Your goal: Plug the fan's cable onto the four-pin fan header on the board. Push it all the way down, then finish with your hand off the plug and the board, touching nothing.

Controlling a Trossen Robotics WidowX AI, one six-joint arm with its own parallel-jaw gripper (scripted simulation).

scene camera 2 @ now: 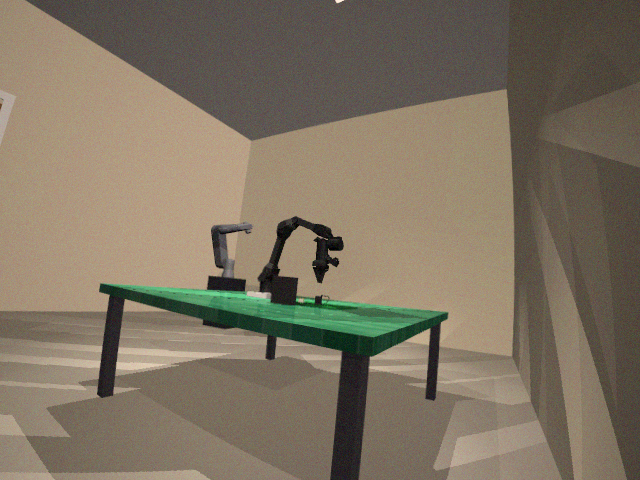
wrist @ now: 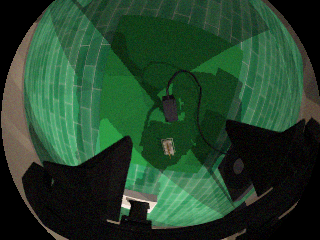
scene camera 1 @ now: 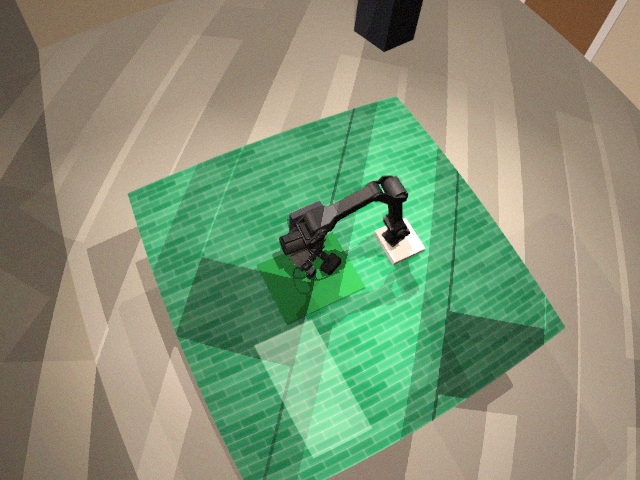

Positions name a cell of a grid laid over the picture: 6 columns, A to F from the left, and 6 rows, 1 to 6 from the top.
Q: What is my gripper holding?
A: Nothing.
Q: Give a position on a green board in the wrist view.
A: At C2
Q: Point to a black fan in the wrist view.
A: E5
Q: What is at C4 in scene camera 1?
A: A green board.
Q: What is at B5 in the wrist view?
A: My gripper.
